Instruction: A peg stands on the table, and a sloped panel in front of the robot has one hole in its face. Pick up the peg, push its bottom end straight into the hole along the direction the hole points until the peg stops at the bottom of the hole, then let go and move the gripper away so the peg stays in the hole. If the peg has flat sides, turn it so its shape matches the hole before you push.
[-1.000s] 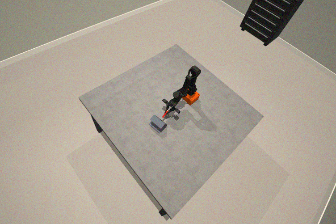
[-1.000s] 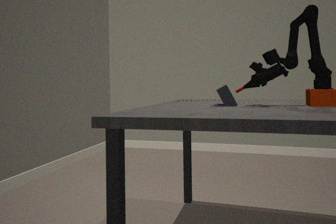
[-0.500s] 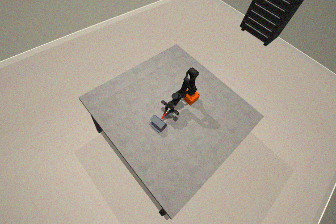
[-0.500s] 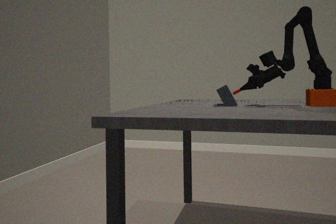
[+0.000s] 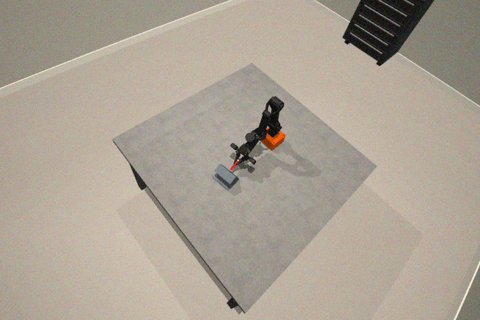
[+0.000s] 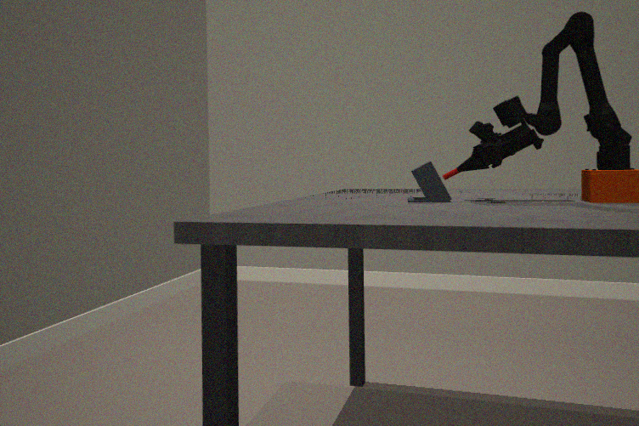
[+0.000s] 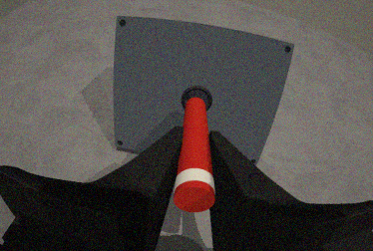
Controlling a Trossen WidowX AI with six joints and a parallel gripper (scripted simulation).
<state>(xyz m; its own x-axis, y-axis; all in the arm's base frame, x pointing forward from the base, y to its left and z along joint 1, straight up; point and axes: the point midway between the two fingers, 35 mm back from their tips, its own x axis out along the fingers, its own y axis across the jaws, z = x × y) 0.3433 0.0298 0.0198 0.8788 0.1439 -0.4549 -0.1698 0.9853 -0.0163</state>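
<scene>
Now: the grey-blue sloped panel 7 cm ahead of my gripper tip, 4 cm below it and 1 cm to the left of it. Round my gripper tip: round red peg: 2 cm behind, 1 cm above.
</scene>
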